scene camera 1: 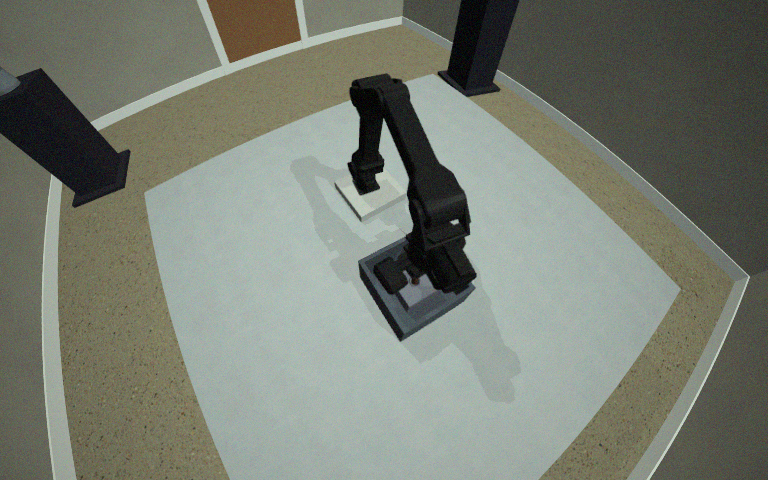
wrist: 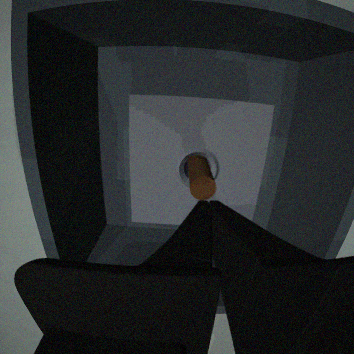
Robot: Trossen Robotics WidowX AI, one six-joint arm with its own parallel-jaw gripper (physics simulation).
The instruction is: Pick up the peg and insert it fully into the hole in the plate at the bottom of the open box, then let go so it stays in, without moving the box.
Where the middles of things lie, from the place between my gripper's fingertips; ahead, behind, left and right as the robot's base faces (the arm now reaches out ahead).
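Scene:
I see the pale plate [scene camera 1: 411, 296], and it is 70 mm below my hand. The brown peg [wrist: 201, 183] is 60 mm below my hand, while the grey box [scene camera 1: 403, 324] sits 50 mm below it.

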